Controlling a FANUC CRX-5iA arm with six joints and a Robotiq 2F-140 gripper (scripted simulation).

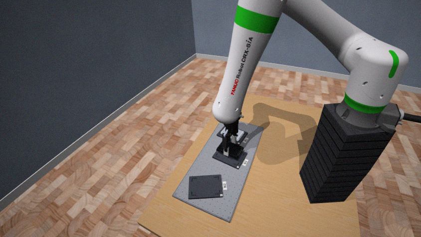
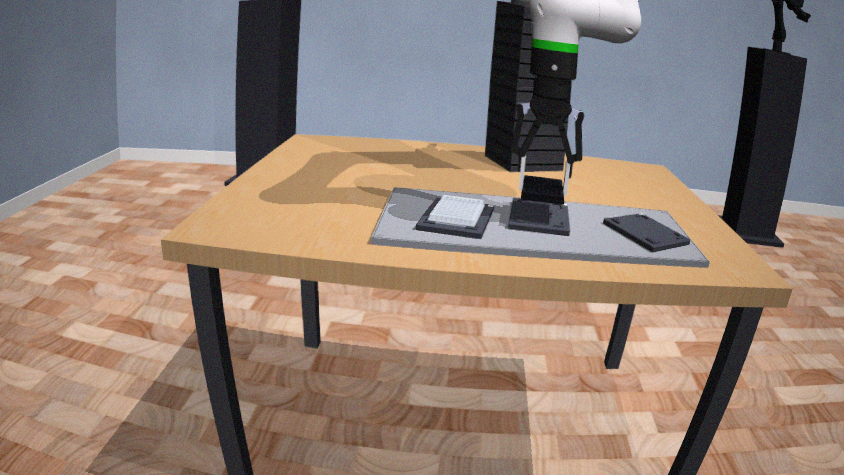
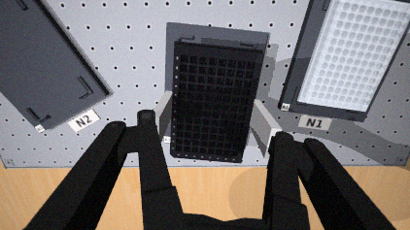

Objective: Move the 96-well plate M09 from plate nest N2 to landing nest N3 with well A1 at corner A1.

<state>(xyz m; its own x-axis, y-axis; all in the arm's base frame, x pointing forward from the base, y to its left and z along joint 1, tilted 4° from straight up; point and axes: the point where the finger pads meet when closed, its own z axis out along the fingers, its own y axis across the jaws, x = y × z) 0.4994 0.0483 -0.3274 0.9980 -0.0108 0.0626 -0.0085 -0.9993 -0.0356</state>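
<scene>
My gripper is now 8 cm above the landing nest N3. Round my hand: white plate M06: 16 cm to the right, 7 cm below, 6 cm ahead; then N3 label: 10 cm behind, 8 cm below; then black 96-well plate M09: 2 cm below.
</scene>
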